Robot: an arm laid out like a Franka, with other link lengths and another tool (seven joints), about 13 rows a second.
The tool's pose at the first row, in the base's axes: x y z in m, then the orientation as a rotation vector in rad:
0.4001, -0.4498, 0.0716, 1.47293, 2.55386, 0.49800
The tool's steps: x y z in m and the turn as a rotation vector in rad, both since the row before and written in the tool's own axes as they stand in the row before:
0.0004, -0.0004, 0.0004, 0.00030, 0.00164, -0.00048
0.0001, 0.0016, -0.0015, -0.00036, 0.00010, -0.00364
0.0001, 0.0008, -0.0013, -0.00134, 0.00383, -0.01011
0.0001, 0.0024, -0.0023, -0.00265, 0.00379, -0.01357
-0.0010, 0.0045, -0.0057, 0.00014, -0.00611, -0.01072
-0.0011, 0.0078, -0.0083, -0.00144, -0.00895, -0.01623
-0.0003, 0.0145, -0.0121, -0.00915, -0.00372, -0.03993
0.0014, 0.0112, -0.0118, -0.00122, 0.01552, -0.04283
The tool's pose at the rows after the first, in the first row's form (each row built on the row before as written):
0.3997, -0.4496, 0.0711, 1.47258, 2.55559, 0.49899
0.4005, -0.4491, 0.0731, 1.46756, 2.55766, 0.49901
0.4007, -0.4489, 0.0746, 1.45390, 2.56585, 0.50252
0.4019, -0.4482, 0.0776, 1.43507, 2.57517, 0.50709
0.4044, -0.4481, 0.0845, 1.41985, 2.57681, 0.50027
0.4087, -0.4469, 0.0950, 1.39636, 2.57833, 0.49222
0.4166, -0.4423, 0.1115, 1.33881, 2.59220, 0.49426
0.4206, -0.4376, 0.1266, 1.28118, 2.62655, 0.50117

